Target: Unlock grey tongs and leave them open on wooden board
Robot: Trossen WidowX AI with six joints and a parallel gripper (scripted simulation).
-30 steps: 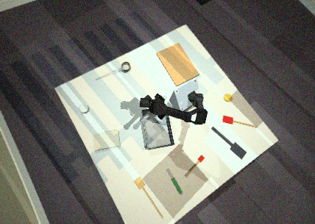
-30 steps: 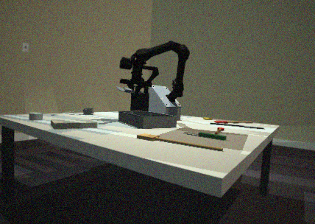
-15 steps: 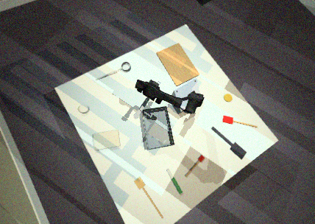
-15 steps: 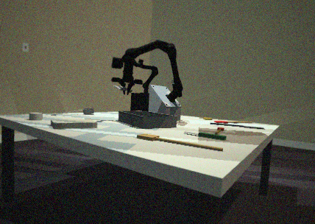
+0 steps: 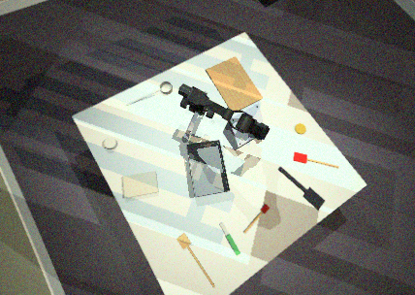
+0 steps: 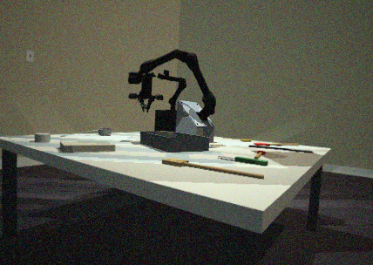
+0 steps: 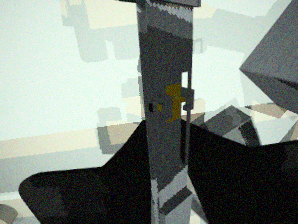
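Now: gripper tip 37 cm past the wooden board, 15 cm above it and 9 cm to the left of it. Also, from my gripper tip: pale slab 47 cm ahead, 14 cm below, 13 cm to the left; then yellow lock piece 4 cm above, 3 cm behind, 2 cm to the right; then roasting tin 27 cm to the left, 13 cm below, 11 cm ahead.
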